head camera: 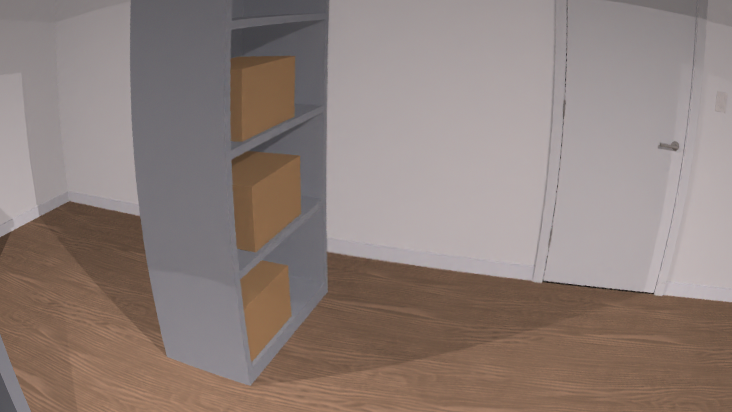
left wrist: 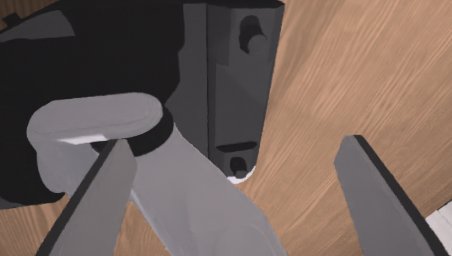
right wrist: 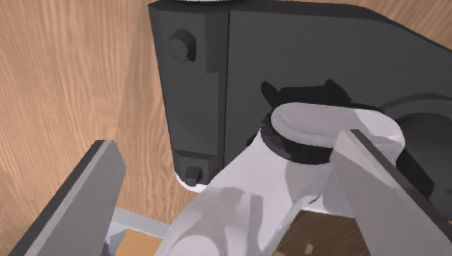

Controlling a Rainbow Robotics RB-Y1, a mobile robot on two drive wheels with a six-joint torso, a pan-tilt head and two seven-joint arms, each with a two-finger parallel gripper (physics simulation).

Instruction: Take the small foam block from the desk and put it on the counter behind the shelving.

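Frame: origin at the robot's base, x ahead, y left, z up, level; metres.
Seen in the pictures: left gripper, fingertip midpoint: (left wrist: pixel 234 150); right gripper, fingertip midpoint: (right wrist: pixel 228 149).
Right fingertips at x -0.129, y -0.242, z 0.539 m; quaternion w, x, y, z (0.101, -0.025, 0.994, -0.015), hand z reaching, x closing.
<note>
A point is followed by its place in that frame.
A tall grey shelving unit (head camera: pixel 186 179) {y 0.660, x 1.676, z 0.882 m} stands left of the middle in the head view, its open side facing right. The foam block, the desk and the counter do not show in the head view. My left gripper (left wrist: pixel 234 150) {y 0.239, x -0.122, z 0.541 m} is open and empty, with wood floor and part of my own base behind its fingers. My right gripper (right wrist: pixel 228 149) {y -0.242, x -0.129, z 0.539 m} is open and empty, also over my base and the floor.
Orange-brown boxes (head camera: pixel 268 97) {y 0.401, x 1.970, z 1.119 m} (head camera: pixel 276 199) {y 0.384, x 2.025, z 0.685 m} (head camera: pixel 268 307) {y 0.424, x 1.894, z 0.246 m} sit on the shelves. A closed door (head camera: pixel 614 153) {y -1.312, x 2.507, z 0.822 m} is in the wall at the right. A grey edge (head camera: pixel 11 378) {y 0.802, x 0.588, z 0.770 m} shows at the lower left. In the right wrist view, a grey edge (right wrist: pixel 142 223) {y 0.867, x 0.372, z 0.041 m} borders an orange-brown surface (right wrist: pixel 136 244) {y 0.891, x 0.362, z 0.139 m}.
</note>
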